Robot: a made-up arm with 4 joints.
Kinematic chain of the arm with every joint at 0, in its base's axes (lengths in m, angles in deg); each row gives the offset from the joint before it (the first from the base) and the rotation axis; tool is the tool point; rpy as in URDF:
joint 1: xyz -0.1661 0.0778 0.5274 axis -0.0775 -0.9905 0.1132
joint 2: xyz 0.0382 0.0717 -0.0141 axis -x
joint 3: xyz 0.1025 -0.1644 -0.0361 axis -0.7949 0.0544 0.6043
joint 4: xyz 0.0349 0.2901 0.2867 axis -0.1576 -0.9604 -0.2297
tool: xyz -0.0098 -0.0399 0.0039 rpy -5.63 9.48 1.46
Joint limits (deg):
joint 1: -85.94..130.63
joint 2: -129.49..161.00
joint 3: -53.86..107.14
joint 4: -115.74..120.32
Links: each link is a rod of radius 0.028 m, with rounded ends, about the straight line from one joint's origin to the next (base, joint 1, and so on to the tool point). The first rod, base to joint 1, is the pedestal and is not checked.
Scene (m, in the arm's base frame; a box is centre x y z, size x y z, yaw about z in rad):
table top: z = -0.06
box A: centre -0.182 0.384 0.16 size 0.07 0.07 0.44 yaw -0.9
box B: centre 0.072 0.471 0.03 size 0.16 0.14 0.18 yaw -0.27
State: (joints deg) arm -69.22 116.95 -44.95 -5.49
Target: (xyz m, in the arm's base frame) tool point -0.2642 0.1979 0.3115
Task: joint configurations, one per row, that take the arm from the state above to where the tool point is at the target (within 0.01 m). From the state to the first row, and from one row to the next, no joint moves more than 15 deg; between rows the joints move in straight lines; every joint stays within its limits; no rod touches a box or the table.
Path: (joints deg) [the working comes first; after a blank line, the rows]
Joints at the target: -45.96 118.25 29.47 -2.02
Straight joint move there: touches box A.

1: -56.09 122.51 -44.64 -0.10
2: -42.95 128.06 -44.33 5.29
3: -29.82 133.62 -44.02 10.68
4: -16.68 139.18 -43.71 16.07
5: -3.55 144.74 -43.39 21.46
6: 9.59 150.29 -43.08 26.85
7: -4.62 144.99 -28.83 18.30
8: -18.83 139.68 -14.58 9.75
9: -33.03 134.37 -0.32 1.20
10: -47.24 129.07 13.93 -7.35
11: -46.60 123.66 21.70 -4.68
12: -45.96 118.25 29.47 -2.02

